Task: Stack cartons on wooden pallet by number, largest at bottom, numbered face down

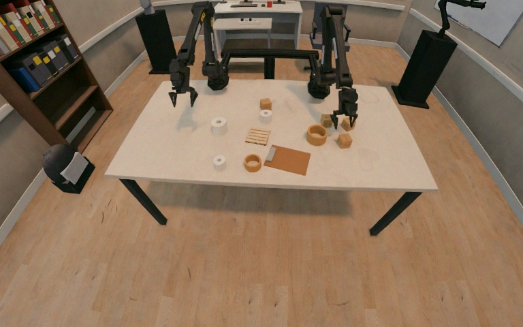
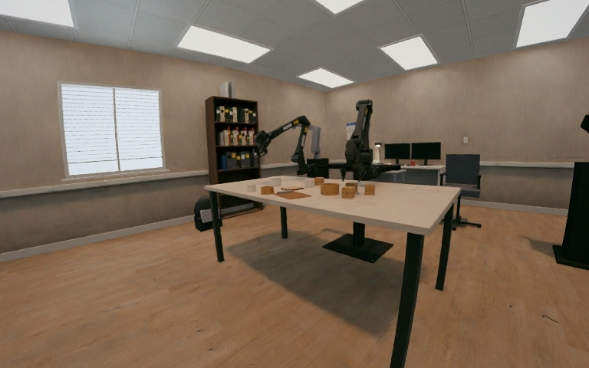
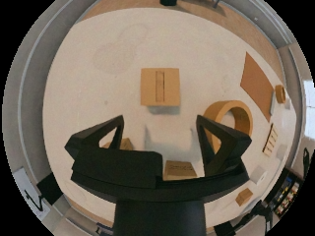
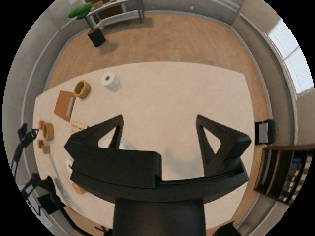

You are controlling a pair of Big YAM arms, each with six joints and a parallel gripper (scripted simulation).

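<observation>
Now: the carton 6 cm below my left hand, 5 cm ahead of it and 2 cm to the left of it. From my left hand the other things lie so: wooden pallet (47 cm to the right, 8 cm below, 6 cm ahead).
</observation>
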